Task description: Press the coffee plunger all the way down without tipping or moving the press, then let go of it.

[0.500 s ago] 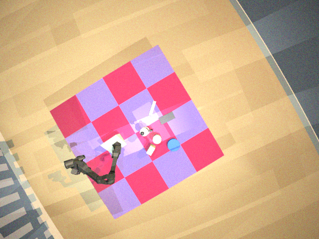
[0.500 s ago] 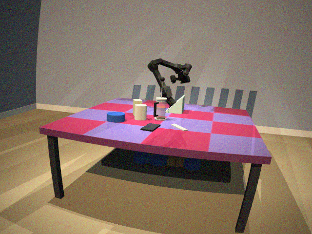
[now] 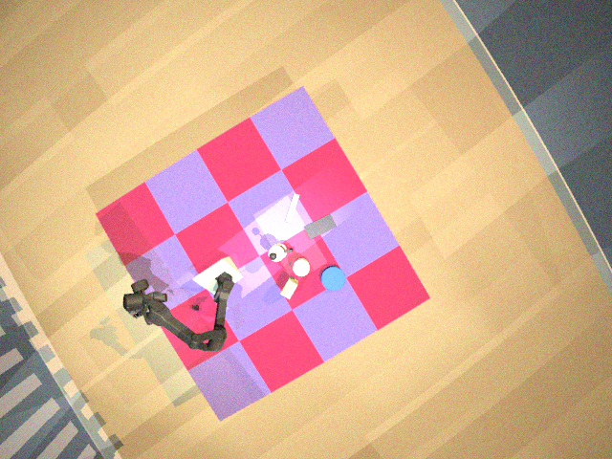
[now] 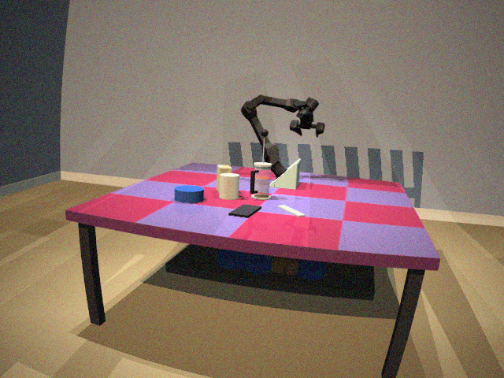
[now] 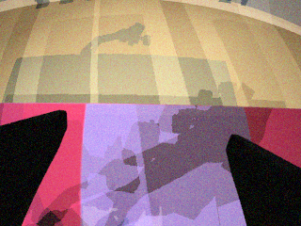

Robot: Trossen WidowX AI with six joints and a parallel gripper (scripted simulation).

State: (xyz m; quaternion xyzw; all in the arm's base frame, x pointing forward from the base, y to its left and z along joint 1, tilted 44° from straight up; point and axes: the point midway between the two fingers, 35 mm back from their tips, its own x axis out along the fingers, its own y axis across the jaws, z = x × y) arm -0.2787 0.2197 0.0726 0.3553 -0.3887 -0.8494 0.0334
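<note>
My gripper tip is now 62 cm short of the glass coffee press, 18 cm to the left of it and 9 cm above it. Also, from my gripper tip: black flat slab: 85 cm ahead, 22 cm below, 19 cm to the right; then white stick: 79 cm ahead, 22 cm below, 3 cm to the right; then cream block: 55 cm ahead, 34 cm to the right, 17 cm below.
</note>
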